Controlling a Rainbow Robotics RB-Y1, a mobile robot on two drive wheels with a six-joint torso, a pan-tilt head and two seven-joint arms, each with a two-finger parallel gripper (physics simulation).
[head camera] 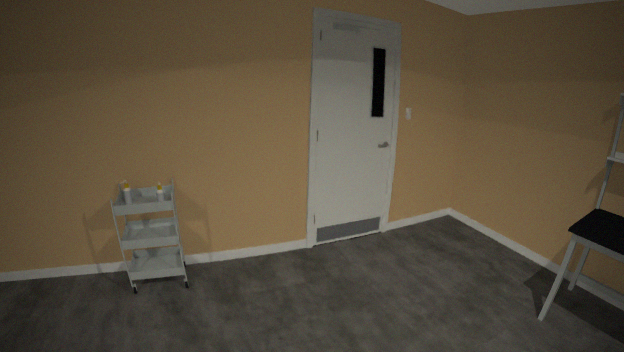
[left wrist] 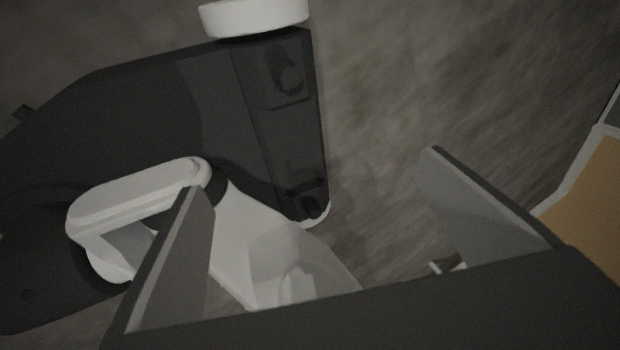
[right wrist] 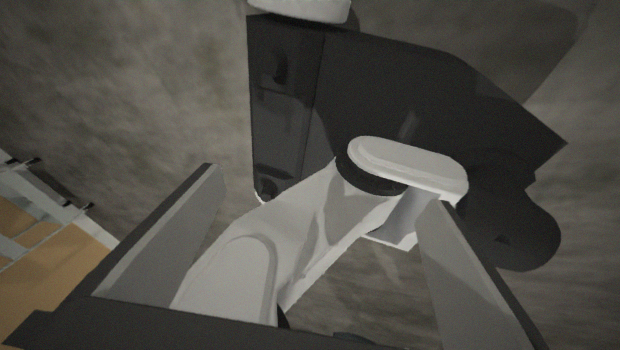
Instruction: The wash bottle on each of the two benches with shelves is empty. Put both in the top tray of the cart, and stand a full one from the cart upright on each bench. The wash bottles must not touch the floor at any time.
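Places are measured from the robot's base along level axes (x right, y up, z back), in millimetres.
Pixels of known places: left gripper, fingertip midpoint: [left wrist: 315, 180]; right gripper, fingertip midpoint: [right wrist: 322, 194].
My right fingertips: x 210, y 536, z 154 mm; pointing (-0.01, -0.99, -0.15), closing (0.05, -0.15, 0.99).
Behind a point stands the place of what it marks.
The grey three-tray cart [head camera: 146, 205] {y 713, x -980, z -1611 mm} stands against the wall at the left in the head view. Two white wash bottles with yellow tops stand upright in its top tray, the left bottle [head camera: 127, 195] {y 730, x -1201, z -1731 mm} and the right bottle [head camera: 160, 194] {y 754, x -908, z -1717 mm}. Part of a bench with shelves [head camera: 602, 227] {y 763, x 2087, z -1062 mm} shows at the right edge; no wash bottle shows on the visible part. Part of the cart also shows at the left of the right wrist view [right wrist: 42, 192] {y 133, x -978, z -1612 mm}. My left gripper [left wrist: 315, 180] {y 546, x -224, z 86 mm} is open and empty. My right gripper [right wrist: 322, 194] {y 536, x 210, z 154 mm} is open and empty. Both are far from the cart and bench.
A closed white door [head camera: 350, 130] {y 1061, x 484, z -2518 mm} stands in the wall between the cart and the bench. Grey floor [head camera: 320, 295] {y 1, x 205, z -1669 mm} lies in front of them. The bench leg [head camera: 557, 280] {y 365, x 1810, z -1074 mm} reaches the floor at the right. My own dark wheeled base [left wrist: 140, 115] {y 169, x -161, z 253 mm} [right wrist: 400, 85] {y 170, x 174, z 234 mm} shows below both grippers.
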